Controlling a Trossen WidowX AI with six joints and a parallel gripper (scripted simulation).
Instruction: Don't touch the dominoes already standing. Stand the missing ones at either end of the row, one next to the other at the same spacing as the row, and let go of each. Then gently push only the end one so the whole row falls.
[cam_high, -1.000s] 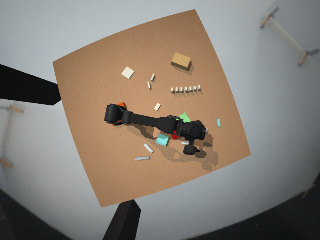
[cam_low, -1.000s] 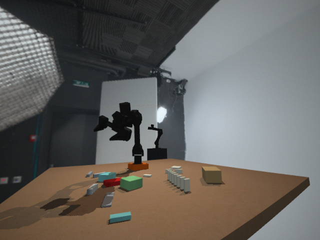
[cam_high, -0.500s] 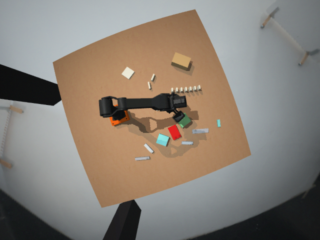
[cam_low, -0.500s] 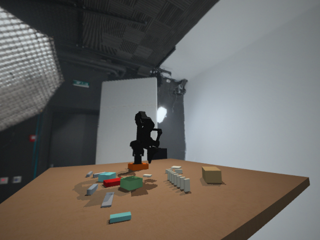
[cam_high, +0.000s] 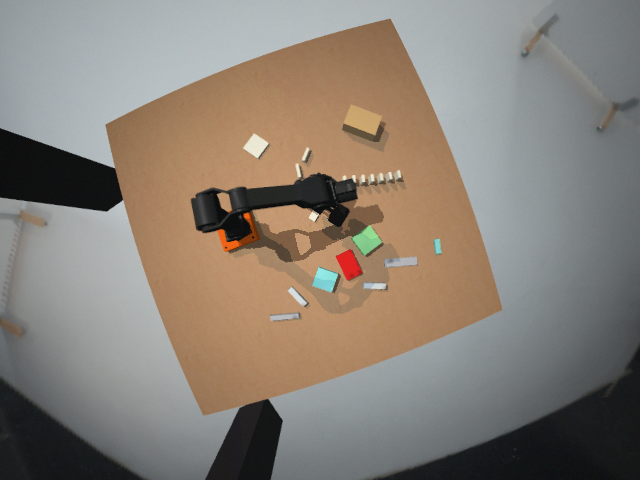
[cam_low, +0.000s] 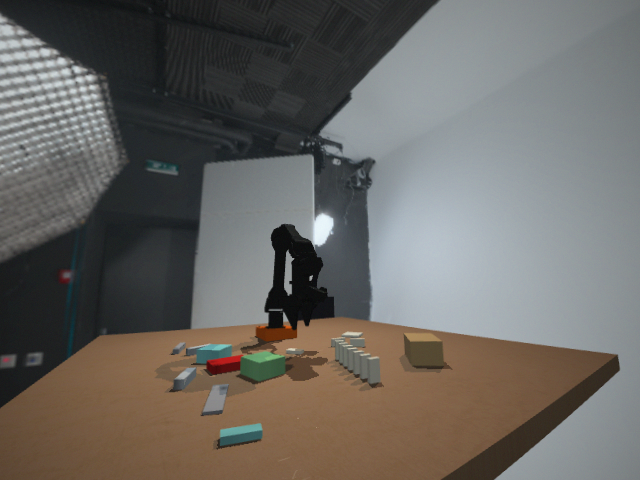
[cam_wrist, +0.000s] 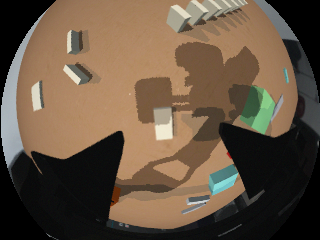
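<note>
Now: the red block 230 mm to the right of my gripper tip, 70 mm below it and 10 mm behind it. The rest, counted from my gripper tip: green block 180 mm to the right, 90 mm ahead, 60 mm below; cream tile 330 mm to the left, 90 mm behind, 70 mm below; cyan block 230 mm to the right, 110 mm behind, 60 mm below.
</note>
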